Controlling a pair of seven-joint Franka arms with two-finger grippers.
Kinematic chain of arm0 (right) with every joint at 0, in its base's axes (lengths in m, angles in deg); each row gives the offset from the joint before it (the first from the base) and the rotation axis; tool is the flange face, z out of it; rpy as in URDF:
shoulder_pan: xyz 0 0 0.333 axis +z
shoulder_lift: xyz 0 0 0 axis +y
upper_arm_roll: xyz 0 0 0.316 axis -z
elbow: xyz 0.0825 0 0 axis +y
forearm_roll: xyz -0.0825 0 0.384 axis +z
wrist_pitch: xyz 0 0 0 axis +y
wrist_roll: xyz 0.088 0 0 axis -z
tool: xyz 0 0 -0.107 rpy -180 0 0
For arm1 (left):
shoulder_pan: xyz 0 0 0.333 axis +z
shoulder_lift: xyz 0 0 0 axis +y
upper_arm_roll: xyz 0 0 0.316 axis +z
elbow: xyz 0.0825 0 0 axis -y
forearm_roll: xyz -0.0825 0 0.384 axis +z
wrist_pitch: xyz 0 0 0 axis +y
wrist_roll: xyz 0.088 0 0 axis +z
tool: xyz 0 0 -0.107 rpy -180 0 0
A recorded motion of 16 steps. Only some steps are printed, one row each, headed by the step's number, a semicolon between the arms.
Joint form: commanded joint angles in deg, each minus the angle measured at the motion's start. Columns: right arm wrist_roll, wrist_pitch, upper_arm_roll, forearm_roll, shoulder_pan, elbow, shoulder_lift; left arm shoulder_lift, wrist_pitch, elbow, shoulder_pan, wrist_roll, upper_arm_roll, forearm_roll.
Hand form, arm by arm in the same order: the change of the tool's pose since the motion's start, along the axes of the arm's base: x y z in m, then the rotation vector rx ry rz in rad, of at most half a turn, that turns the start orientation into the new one. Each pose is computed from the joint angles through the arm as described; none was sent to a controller.
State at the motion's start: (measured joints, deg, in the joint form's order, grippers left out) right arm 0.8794 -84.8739 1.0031 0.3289 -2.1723 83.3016 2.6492; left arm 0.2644 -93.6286 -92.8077 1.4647 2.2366 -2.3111 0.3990
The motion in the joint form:
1: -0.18 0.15 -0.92 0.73 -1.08 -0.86 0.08; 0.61 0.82 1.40 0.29 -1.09 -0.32 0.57
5: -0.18 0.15 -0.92 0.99 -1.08 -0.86 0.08; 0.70 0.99 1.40 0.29 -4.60 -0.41 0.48
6: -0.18 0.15 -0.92 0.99 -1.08 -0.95 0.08; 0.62 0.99 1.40 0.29 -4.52 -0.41 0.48
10: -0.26 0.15 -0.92 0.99 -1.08 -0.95 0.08; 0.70 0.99 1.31 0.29 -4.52 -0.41 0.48
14: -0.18 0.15 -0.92 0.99 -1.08 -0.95 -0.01; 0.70 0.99 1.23 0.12 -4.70 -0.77 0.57
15: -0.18 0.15 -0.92 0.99 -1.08 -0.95 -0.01; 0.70 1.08 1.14 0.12 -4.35 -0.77 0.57
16: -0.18 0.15 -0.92 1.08 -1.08 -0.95 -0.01; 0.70 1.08 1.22 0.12 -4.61 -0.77 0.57
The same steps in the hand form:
1: 0.0001 -0.0003 0.0060 0.0128 -0.0118 0.0014; 0.0024 0.0008 0.0044 0.0096 0.0006 -0.0198
5: 0.0001 0.0002 0.0060 0.0174 -0.0120 0.0017; 0.0025 -0.0002 0.0033 0.0084 0.0058 -0.0826
6: 0.0001 0.0002 0.0067 0.0173 -0.0136 0.0017; 0.0021 -0.0002 0.0040 0.0085 0.0044 -0.0812
10: 0.0001 0.0002 0.0067 0.0173 -0.0136 0.0031; 0.0025 -0.0002 0.0025 0.0084 0.0073 -0.0812
14: -0.0004 0.0002 0.0076 0.0172 -0.0152 0.0017; 0.0023 -0.0052 0.0018 0.0099 0.0087 -0.0936
15: -0.0004 0.0002 0.0076 0.0172 -0.0152 0.0017; 0.0021 -0.0052 0.0010 0.0098 0.0118 -0.0875
16: -0.0004 0.0004 0.0076 0.0187 -0.0153 0.0019; 0.0021 -0.0052 0.0016 0.0098 0.0105 -0.0921

